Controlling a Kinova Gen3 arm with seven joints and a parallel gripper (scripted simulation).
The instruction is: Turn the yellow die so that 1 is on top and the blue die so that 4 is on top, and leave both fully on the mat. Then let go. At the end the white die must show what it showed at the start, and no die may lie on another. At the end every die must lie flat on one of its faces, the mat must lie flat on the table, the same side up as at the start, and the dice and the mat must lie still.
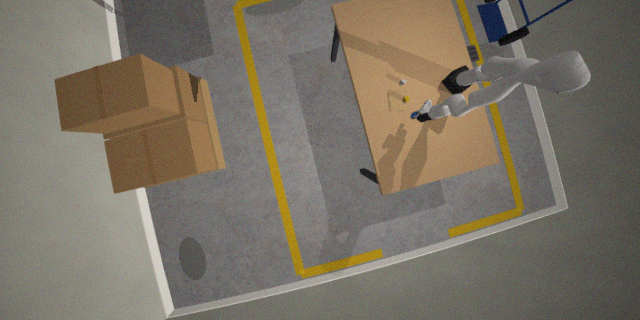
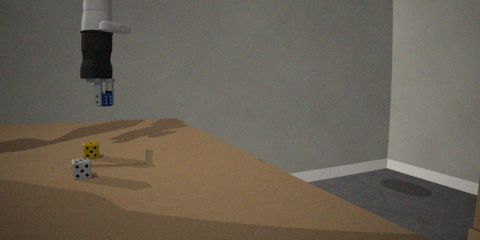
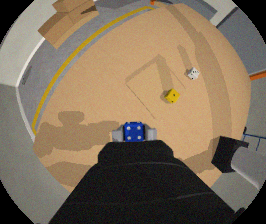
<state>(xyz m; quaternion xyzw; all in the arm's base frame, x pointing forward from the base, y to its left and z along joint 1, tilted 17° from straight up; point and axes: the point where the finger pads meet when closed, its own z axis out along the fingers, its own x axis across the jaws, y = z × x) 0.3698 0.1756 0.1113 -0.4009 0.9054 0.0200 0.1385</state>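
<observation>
Now: hand 20 mm short of the tan mat, 130 mm to the left of it and 120 mm above it. From my hand the other things lie so: white die: 20 mm behind, 260 mm to the right, 100 mm below; then yellow die: 20 mm behind, 140 mm to the right, 100 mm below; then blue die: right at my hand.
</observation>
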